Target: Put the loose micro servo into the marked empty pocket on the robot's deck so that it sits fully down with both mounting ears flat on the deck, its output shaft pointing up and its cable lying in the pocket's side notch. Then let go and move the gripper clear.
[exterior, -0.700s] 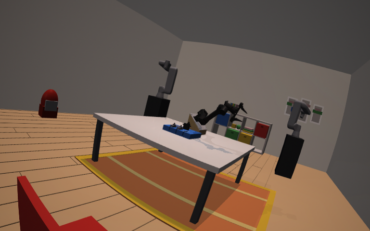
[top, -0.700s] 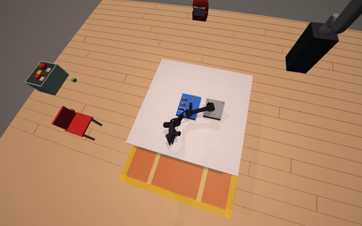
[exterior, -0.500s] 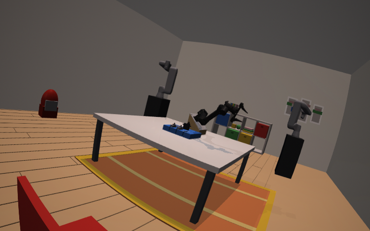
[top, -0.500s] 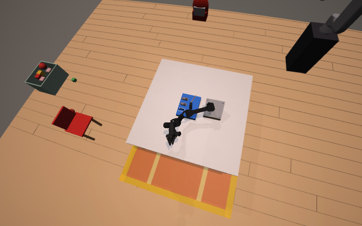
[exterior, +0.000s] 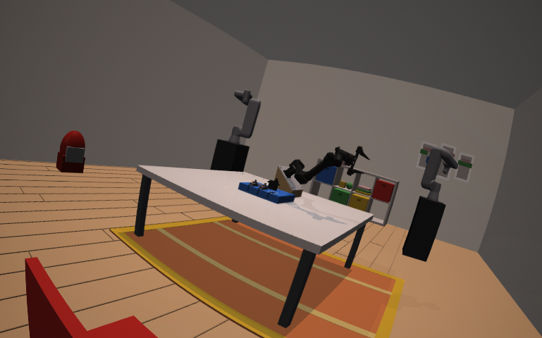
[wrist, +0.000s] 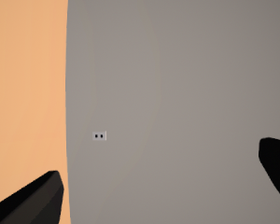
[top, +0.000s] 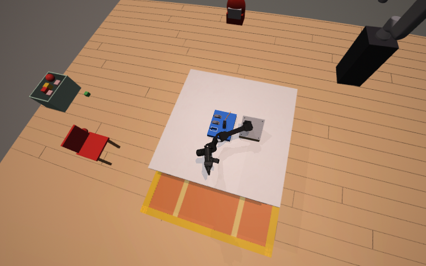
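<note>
Now: gripper tip 590 mm to the left of the blue deck, 340 mm above it and 20 mm past it.
</note>
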